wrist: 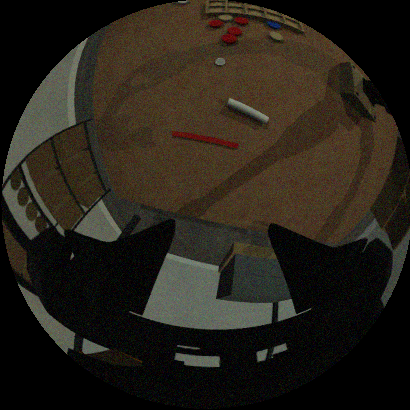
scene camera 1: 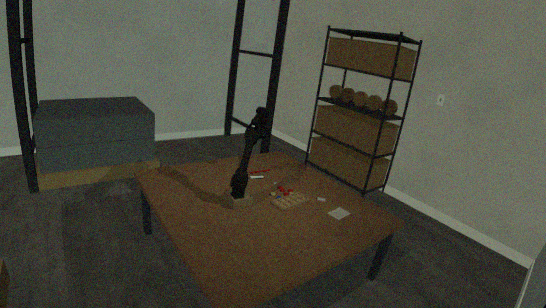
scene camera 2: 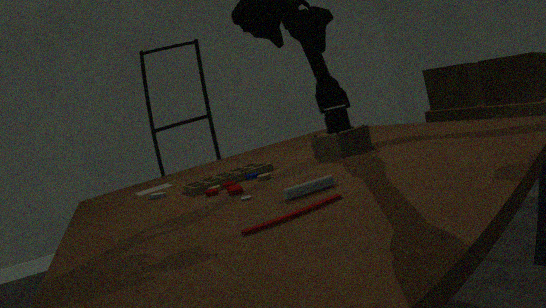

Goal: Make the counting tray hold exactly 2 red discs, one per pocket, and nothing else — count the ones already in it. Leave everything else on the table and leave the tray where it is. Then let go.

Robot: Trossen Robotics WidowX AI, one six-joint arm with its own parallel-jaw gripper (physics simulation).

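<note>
The wooden counting tray [scene camera 1: 290, 201] [scene camera 2: 195, 190] [wrist: 295, 28] lies flat on the table, cut off at the top of the wrist view. Several red discs [scene camera 2: 235, 190] [wrist: 229, 39] lie on the table close along its side. A blue disc [scene camera 2: 251, 176] [wrist: 274, 24] and a cream disc [scene camera 2: 264, 176] [wrist: 276, 36] lie beside it, and another cream disc [wrist: 225, 17] lies between the reds and the tray. The views are too dark and small to tell what is in the pockets. My gripper [wrist: 222, 226] is open and empty, high above the table and away from the tray.
A red rod [scene camera 1: 260, 171] [scene camera 2: 292, 215] [wrist: 205, 139], a white cylinder [scene camera 1: 257, 177] [scene camera 2: 309, 188] [wrist: 248, 111] and a small white disc [scene camera 2: 245, 198] [wrist: 220, 61] lie on the table. A white card [scene camera 1: 339, 213] and a small white piece [scene camera 1: 321, 199] lie beyond the tray.
</note>
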